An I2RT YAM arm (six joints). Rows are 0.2 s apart.
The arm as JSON. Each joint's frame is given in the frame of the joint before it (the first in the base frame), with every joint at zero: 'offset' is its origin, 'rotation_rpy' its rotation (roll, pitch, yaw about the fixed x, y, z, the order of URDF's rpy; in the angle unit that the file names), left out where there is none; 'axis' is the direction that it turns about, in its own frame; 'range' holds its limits. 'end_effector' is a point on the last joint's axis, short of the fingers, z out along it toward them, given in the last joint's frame.
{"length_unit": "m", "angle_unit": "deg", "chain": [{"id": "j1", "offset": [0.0, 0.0, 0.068], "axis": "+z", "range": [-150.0, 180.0]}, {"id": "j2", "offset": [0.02, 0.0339, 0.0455], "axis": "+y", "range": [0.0, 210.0]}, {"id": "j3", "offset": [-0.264, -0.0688, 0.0], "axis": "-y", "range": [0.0, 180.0]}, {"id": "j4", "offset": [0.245, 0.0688, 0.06], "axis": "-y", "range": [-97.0, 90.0]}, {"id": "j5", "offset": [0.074, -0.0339, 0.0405], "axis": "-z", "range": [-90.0, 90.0]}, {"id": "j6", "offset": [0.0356, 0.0, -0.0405], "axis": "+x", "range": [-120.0, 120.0]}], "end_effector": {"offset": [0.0, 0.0, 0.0], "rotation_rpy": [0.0, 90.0, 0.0]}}
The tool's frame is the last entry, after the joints.
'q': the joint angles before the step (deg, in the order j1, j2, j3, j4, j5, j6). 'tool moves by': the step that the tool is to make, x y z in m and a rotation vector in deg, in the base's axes. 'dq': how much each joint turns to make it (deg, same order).
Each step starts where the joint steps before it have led.
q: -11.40 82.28 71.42 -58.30 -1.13 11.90
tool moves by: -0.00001 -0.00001 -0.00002 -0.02 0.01 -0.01
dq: 0.00 0.00 0.00 0.00 0.02 0.00
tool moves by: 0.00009 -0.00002 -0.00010 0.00 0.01 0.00
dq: 0.00 0.02 0.00 0.01 0.00 0.00
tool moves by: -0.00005 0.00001 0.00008 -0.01 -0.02 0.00
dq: 0.00 -0.02 0.00 0.00 0.01 0.00
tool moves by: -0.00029 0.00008 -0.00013 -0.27 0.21 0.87
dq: 0.00 0.00 0.00 -0.17 -0.02 -0.92
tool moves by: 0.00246 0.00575 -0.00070 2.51 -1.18 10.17
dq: 0.51 0.26 0.00 0.36 -5.95 -8.10
